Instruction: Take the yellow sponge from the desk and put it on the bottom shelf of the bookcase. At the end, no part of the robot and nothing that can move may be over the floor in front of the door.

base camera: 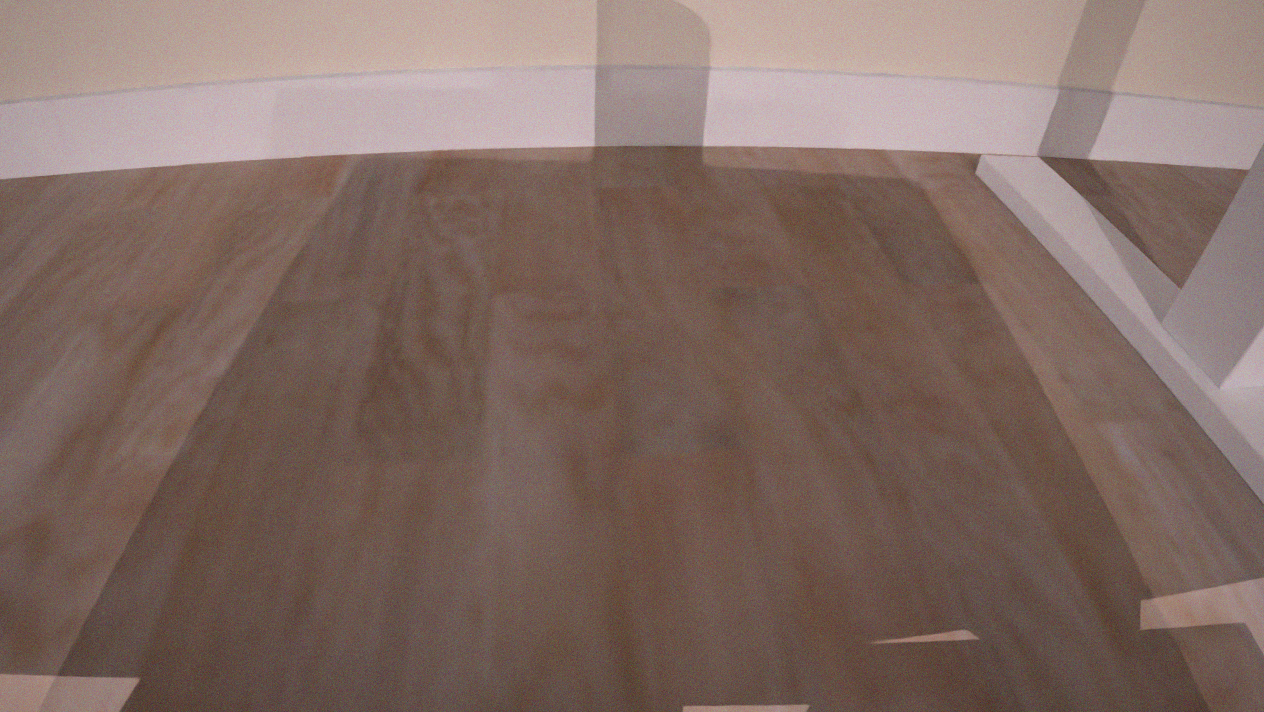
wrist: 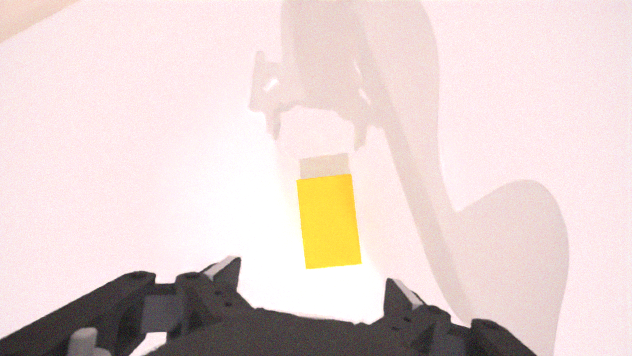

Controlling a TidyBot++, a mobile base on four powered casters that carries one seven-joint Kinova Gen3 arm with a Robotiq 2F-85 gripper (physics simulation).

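Places are measured from the arm's base along level axes (x ahead, y left, z up), in metres.
Pixels of known places: gripper, fingertip midpoint: (wrist: 311,283).
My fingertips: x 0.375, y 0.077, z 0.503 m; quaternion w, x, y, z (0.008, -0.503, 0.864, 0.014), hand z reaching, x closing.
Note:
Behind a point stands the place of what it marks.
The yellow sponge (wrist: 329,221) {x 0.389, y 0.059, z 0.369 m} lies flat on the white desk top (wrist: 125,125) {x 0.605, y 0.267, z 0.324 m} in the middle of the wrist view, its long side running nearly up and down the view. My gripper (wrist: 311,283) {x 0.375, y 0.077, z 0.503 m} is open and empty, with its fingertips wide apart. It is above the desk, and the sponge shows ahead of the fingertips, roughly in line with the gap between them. The gripper's shadow falls on the desk just beyond the sponge. The bookcase and the door do not show in either view.
In the base camera view, a white leg frame (base camera: 1105,256) stands on the wooden floor (base camera: 566,398) {x 0.448, y 0.029, z -0.396 m} at the right. A beige wall (base camera: 353,39) {x 0.831, y 0.278, z -0.273 m} with a white baseboard (base camera: 442,110) {x 0.827, y 0.191, z -0.350 m} crosses the far side. An edge of the desk top shows at the wrist view's upper left.

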